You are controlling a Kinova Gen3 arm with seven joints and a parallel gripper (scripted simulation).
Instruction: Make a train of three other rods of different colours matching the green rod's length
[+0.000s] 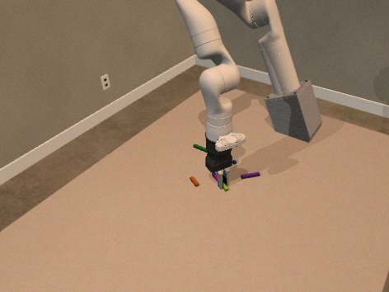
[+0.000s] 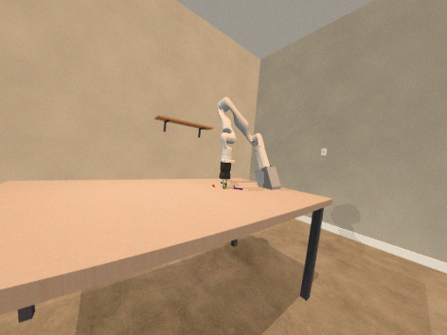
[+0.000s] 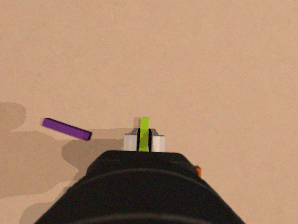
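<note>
The lime rod lies 10 mm below my hand. Round my hand: orange rod: 90 mm to the right, 30 mm ahead, 10 mm below; then magenta rod: 30 mm to the right, 20 mm behind, 10 mm below; then purple rod: 80 mm behind, 60 mm to the left, 10 mm below.
</note>
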